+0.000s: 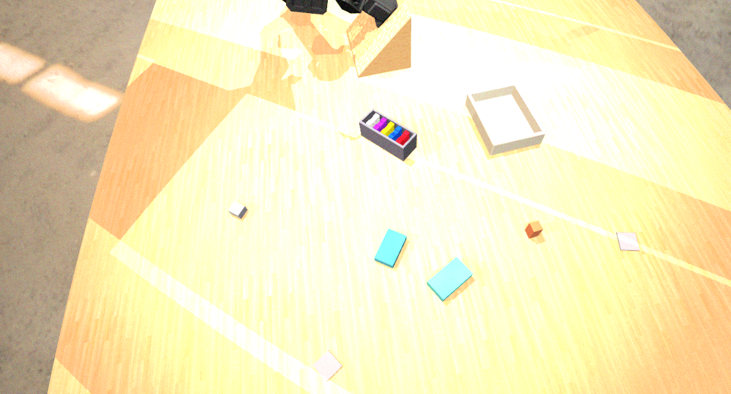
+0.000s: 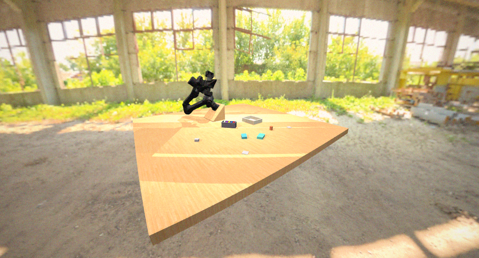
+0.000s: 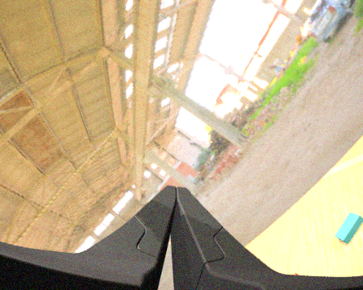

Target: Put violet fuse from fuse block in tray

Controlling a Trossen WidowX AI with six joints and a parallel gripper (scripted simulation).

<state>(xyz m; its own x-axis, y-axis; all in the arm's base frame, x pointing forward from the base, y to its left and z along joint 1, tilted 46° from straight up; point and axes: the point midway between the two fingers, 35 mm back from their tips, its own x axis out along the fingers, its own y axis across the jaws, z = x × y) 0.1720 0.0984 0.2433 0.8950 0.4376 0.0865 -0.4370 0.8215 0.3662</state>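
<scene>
My gripper tip is now 31 cm above the violet fuse, 5 cm short of it and 4 cm to the right of it. From my gripper tip the other things lie so: tray: 33 cm below, 28 cm to the left, 6 cm ahead; orange cube: 32 cm below, 29 cm ahead, 25 cm to the left; grey cube: 33 cm below, 23 cm to the right, 17 cm ahead.
</scene>
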